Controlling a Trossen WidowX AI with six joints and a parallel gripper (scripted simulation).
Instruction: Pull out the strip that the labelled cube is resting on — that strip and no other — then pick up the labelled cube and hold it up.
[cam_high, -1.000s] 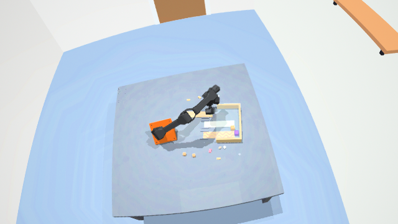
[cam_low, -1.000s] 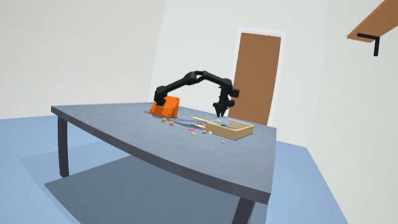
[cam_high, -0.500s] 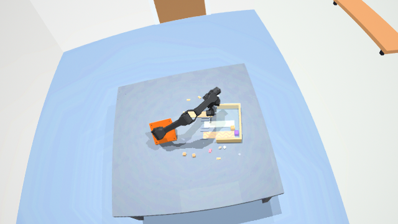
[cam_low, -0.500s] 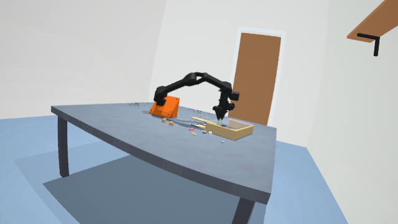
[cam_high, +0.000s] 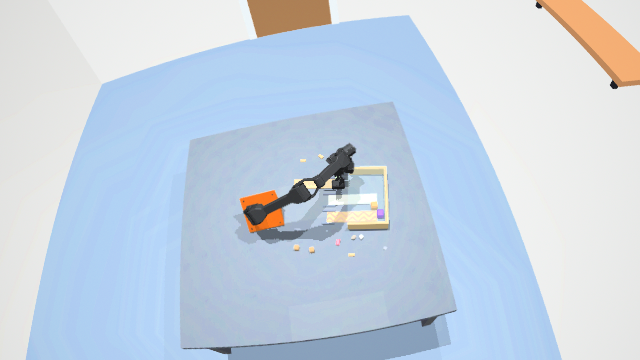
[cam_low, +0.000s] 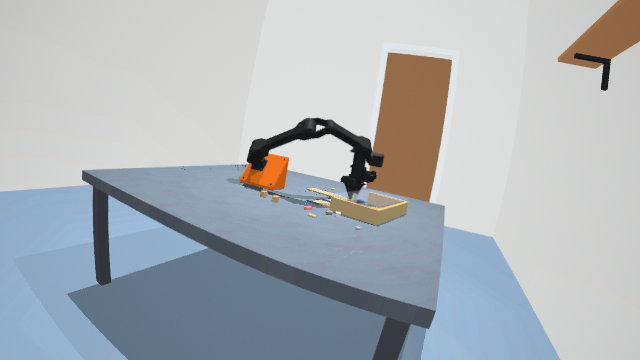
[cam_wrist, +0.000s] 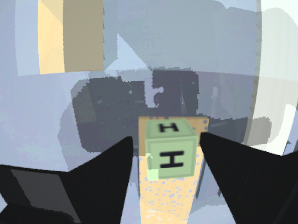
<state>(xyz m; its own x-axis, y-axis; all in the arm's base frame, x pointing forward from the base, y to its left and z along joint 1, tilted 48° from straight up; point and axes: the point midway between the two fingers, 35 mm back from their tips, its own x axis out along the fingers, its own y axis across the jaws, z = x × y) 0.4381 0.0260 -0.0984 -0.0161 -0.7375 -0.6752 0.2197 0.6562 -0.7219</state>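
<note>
Now: gripper tip 11 cm past the dotted strip, 2 cm to the right of it and 1 cm above it. From my gripper tip the other things lie so: labelled cube 1 cm above.
</note>
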